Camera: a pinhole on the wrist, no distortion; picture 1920 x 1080 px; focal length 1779.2 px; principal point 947.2 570.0 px. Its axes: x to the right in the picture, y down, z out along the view. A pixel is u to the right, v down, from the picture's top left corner.
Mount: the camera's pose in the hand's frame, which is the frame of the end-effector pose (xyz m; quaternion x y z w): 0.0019 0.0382 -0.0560 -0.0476 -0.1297 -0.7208 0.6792
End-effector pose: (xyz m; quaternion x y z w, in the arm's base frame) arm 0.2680 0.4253 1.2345 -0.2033 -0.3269 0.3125 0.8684
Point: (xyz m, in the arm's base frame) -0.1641 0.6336 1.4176
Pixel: 778 633
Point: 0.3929 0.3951 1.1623
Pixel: behind the camera
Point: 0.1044 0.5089 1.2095
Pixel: 426 223
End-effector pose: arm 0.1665 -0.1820 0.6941 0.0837 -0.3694 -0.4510 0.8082
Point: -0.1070 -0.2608 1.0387
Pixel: outside the picture
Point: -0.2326 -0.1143 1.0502
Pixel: 1731 829
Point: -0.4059 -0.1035 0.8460
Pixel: outside the picture
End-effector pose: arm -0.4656 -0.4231 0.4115 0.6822 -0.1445 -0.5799 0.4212
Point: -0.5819 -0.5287 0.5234
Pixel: 800 450
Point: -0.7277 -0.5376 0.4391
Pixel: 1545 715
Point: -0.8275 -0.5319 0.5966
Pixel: 1186 165
